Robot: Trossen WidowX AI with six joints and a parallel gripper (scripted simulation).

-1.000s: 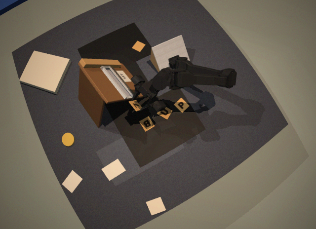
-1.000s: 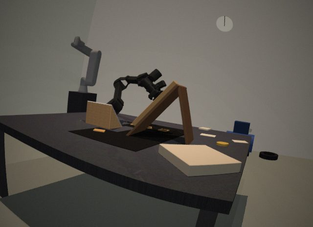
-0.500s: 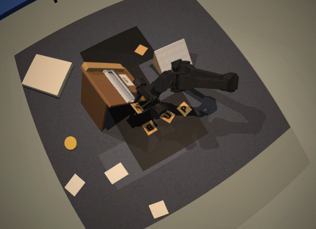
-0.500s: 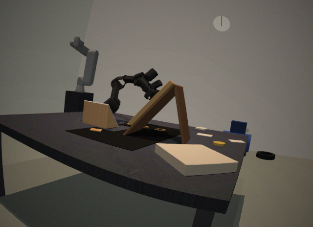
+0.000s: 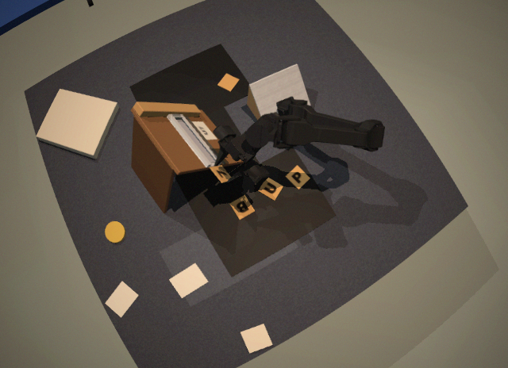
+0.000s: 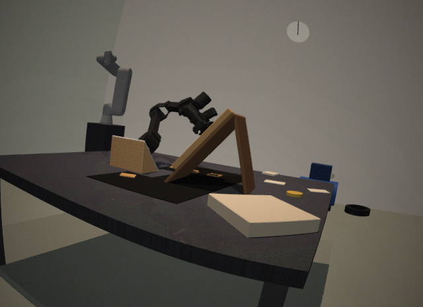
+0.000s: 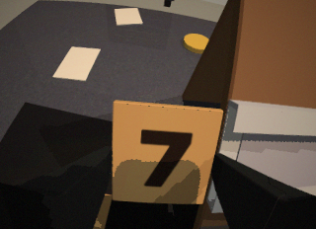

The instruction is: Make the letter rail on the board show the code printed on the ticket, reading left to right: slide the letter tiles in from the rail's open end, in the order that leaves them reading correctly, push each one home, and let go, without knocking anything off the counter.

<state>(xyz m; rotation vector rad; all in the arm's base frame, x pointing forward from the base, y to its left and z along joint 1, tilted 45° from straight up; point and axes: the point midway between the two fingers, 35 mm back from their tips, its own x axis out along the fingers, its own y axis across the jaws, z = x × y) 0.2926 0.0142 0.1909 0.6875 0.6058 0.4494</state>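
Right now the white ticket is 180 mm to the right of my gripper tip, 80 mm below it and 20 mm behind it. Also, from my gripper tip: dark mat: 160 mm below, 140 mm to the right, 110 mm behind; letter tile: right at my gripper tip; yellow disc: 370 mm ahead, 150 mm below, 30 mm to the right.
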